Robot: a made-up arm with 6 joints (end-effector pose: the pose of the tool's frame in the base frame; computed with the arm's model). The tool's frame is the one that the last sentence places.
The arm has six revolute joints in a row. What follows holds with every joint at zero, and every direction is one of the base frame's. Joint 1 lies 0.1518 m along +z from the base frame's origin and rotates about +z. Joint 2 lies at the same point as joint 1 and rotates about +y. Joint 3 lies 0.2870 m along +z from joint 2 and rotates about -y. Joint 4 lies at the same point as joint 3 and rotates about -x. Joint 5 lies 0.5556 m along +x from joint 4 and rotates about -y. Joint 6 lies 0.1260 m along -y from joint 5 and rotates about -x. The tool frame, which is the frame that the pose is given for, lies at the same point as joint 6; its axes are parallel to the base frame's.
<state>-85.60 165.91 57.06 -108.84 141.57 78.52</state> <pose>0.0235 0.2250 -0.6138 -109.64 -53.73 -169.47</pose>
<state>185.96 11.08 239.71 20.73 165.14 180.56</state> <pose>0.2648 0.1461 -0.0130 -164.06 -34.53 -167.71</pose>
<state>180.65 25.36 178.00 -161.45 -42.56 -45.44</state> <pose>0.3534 -0.1155 0.7021 28.56 13.35 -12.13</pose>
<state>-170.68 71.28 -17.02 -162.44 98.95 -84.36</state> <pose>-0.2275 -0.1591 -0.3126 84.88 -7.33 26.81</pose>
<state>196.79 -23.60 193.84 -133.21 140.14 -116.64</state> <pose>0.6107 0.0942 0.1499 23.90 -54.59 143.06</pose>
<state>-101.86 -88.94 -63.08 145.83 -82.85 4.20</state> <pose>0.0646 -0.1997 0.4631 -60.26 -52.47 144.32</pose>
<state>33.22 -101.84 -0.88 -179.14 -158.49 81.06</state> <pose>-0.3908 -0.1053 0.6387 -81.95 79.45 -148.50</pose>
